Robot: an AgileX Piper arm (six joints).
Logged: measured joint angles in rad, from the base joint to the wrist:
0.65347 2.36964 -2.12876 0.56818 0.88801 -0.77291
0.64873 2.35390 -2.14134 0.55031 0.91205 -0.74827
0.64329 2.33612 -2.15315 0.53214 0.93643 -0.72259
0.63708 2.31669 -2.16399 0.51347 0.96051 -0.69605
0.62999 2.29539 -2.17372 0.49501 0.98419 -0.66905
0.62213 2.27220 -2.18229 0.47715 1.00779 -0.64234
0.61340 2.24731 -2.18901 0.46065 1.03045 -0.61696
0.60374 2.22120 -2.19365 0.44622 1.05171 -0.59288
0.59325 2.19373 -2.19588 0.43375 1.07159 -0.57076
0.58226 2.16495 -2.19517 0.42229 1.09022 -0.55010
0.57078 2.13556 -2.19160 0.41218 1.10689 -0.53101
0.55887 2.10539 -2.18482 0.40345 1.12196 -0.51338
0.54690 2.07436 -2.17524 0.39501 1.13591 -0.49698
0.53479 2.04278 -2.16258 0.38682 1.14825 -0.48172
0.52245 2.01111 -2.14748 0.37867 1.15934 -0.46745
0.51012 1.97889 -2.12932 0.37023 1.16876 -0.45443
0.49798 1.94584 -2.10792 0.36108 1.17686 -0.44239
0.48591 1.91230 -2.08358 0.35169 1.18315 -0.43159
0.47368 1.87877 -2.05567 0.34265 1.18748 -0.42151
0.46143 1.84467 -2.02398 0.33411 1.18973 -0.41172
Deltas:
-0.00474 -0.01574 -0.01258 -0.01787 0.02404 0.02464
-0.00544 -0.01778 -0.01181 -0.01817 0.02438 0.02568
-0.00621 -0.01943 -0.01084 -0.01867 0.02408 0.02654
-0.00709 -0.02130 -0.00973 -0.01846 0.02368 0.02700
-0.00786 -0.02319 -0.00857 -0.01786 0.02360 0.02671
-0.00873 -0.02489 -0.00672 -0.01650 0.02266 0.02538
-0.00966 -0.02611 -0.00464 -0.01443 0.02126 0.02408
-0.01049 -0.02747 -0.00223 -0.01247 0.01988 0.02212
-0.01099 -0.02878 0.00071 -0.01146 0.01863 0.02066
-0.01148 -0.02939 0.00357 -0.01011 0.01667 0.01909
-0.01191 -0.03017 0.00678 -0.00873 0.01507 0.01763
-0.01197 -0.03103 0.00958 -0.00844 0.01395 0.01640
-0.01211 -0.03158 0.01266 -0.00819 0.01234 0.01526
-0.01234 -0.03167 0.01510 -0.00815 0.01109 0.01427
-0.01233 -0.03222 0.01816 -0.00844 0.00942 0.01302
-0.01214 -0.03305 0.02140 -0.00915 0.00810 0.01204
-0.01207 -0.03354 0.02434 -0.00939 0.00629 0.01080
-0.01223 -0.03353 0.02791 -0.00904 0.00433 0.01008
-0.01225 -0.03410 0.03169 -0.00854 0.00225 0.00979

